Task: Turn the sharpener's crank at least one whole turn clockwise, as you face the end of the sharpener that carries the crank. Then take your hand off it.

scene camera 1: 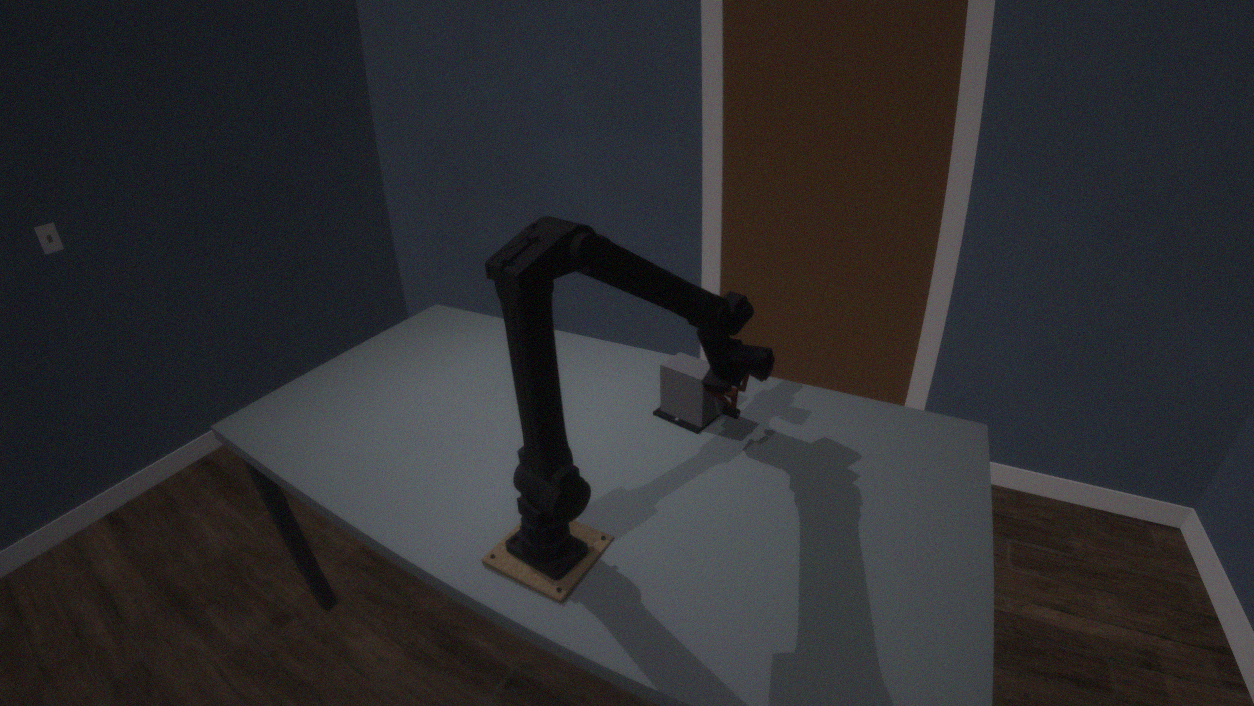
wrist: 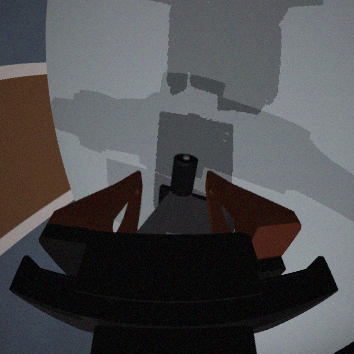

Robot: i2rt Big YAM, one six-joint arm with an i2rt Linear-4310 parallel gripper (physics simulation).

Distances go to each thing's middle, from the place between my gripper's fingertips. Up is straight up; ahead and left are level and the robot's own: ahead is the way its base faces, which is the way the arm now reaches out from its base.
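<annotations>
The sharpener (scene camera 1: 684, 401) is 9 cm to the left of my gripper, 1 cm ahead of it and 1 cm below it. As for the black crank handle (wrist: 183, 170), my gripper is 2 cm to the right of it, 1 cm short of it and 4 cm above it.
</annotations>
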